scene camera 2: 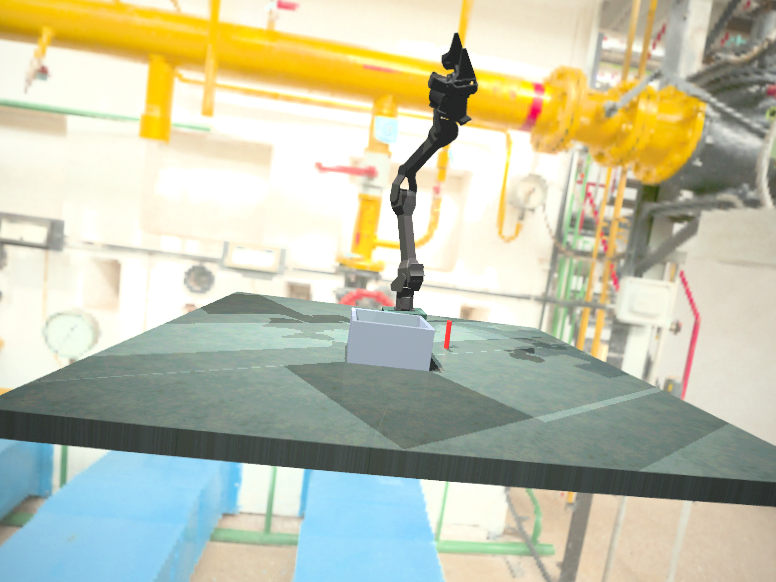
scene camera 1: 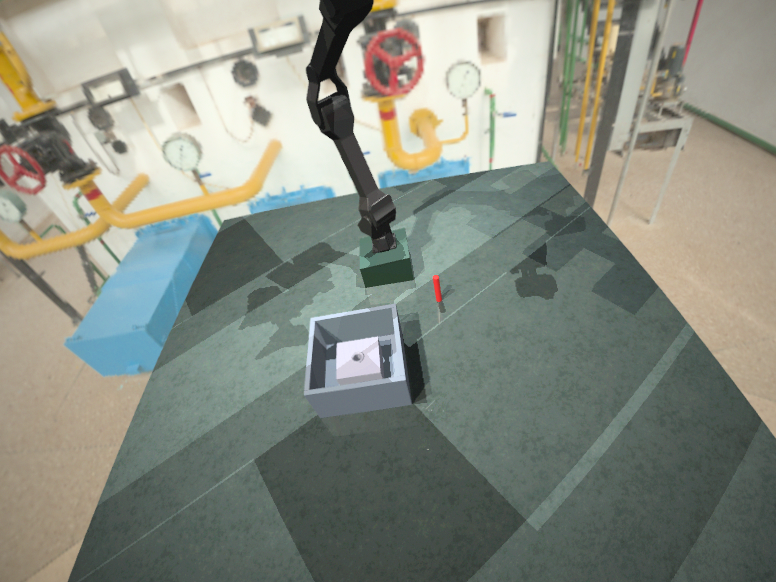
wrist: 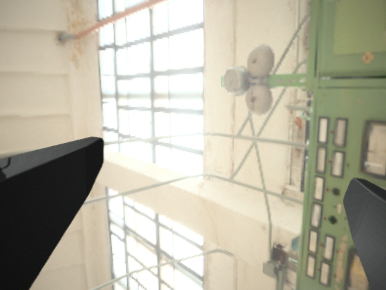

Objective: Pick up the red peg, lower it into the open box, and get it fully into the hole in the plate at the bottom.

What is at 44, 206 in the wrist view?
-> The gripper.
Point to a plate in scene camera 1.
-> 357, 361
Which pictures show the gripper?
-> Scene camera 2 and the wrist view only.
